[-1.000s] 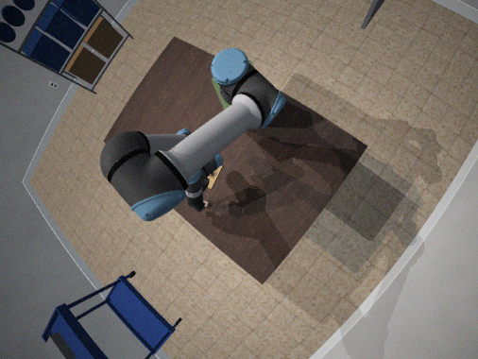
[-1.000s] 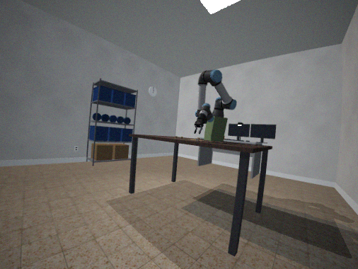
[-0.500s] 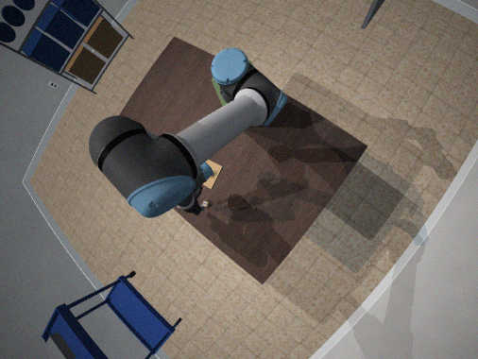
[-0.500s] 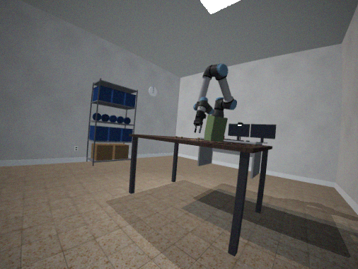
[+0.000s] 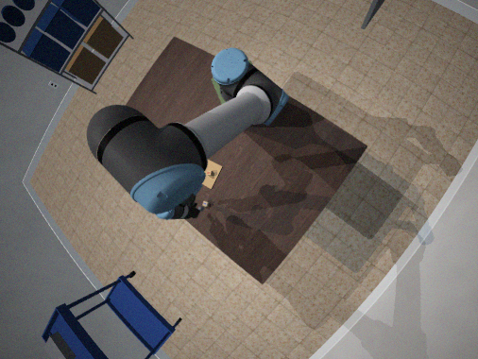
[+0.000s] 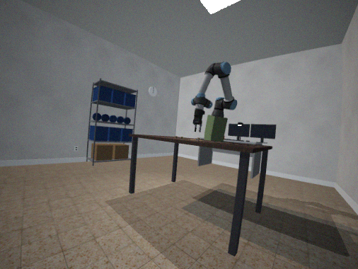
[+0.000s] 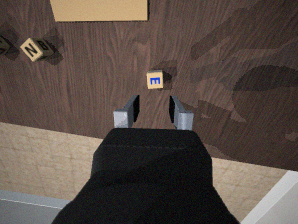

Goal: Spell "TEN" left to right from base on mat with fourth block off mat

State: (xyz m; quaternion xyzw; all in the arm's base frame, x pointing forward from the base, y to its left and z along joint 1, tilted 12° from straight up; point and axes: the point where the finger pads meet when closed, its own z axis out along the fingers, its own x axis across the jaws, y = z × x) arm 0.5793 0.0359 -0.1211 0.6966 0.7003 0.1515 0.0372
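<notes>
My gripper is now 16 cm past the tan mat, 9 cm to the left of it and 10 cm above it. From my hand the other things lie so: N block (5 cm behind, 19 cm to the right, 9 cm below).
</notes>
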